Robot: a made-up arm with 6 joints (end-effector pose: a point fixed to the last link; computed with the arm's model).
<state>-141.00 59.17 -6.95 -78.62 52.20 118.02</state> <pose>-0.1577 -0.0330 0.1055 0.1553 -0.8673 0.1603 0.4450</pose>
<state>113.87 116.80 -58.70 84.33 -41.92 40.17</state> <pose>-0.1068 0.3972 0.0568 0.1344 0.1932 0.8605 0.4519</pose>
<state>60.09 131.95 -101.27 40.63 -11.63 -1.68</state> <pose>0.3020 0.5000 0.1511 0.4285 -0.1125 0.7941 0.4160</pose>
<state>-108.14 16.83 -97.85 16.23 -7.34 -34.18</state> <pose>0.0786 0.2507 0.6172 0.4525 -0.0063 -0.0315 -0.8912</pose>
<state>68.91 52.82 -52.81 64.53 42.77 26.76</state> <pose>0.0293 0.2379 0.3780 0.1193 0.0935 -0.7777 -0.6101</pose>
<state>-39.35 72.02 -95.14 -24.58 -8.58 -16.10</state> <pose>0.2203 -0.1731 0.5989 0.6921 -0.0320 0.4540 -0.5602</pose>
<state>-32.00 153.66 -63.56 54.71 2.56 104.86</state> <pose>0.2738 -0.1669 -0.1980 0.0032 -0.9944 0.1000 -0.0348</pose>
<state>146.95 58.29 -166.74 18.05 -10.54 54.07</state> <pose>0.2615 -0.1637 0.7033 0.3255 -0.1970 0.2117 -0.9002</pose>
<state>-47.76 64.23 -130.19 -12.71 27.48 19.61</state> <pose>0.0301 -0.0475 0.7275 0.8588 0.2245 0.3221 -0.3291</pose>
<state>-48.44 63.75 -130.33 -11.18 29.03 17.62</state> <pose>0.0273 -0.0442 0.7264 0.8526 0.2258 0.3308 -0.3356</pose>
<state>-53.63 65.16 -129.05 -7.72 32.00 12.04</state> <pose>0.0407 -0.0666 0.7175 0.8105 0.2472 0.3713 -0.3795</pose>
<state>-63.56 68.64 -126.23 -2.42 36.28 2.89</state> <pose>0.0579 -0.1218 0.6960 0.7224 0.2904 0.4404 -0.4471</pose>
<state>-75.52 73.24 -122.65 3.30 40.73 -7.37</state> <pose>0.0540 -0.1950 0.6616 0.6082 0.3450 0.5123 -0.4987</pose>
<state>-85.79 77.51 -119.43 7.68 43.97 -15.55</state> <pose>0.0277 -0.2562 0.6246 0.5103 0.3949 0.5623 -0.5171</pose>
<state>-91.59 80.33 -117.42 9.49 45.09 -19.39</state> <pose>0.0030 -0.2905 0.5993 0.4568 0.4276 0.5829 -0.5184</pose>
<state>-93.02 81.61 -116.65 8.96 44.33 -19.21</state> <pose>-0.0057 -0.3044 0.5898 0.4428 0.4419 0.5821 -0.5194</pose>
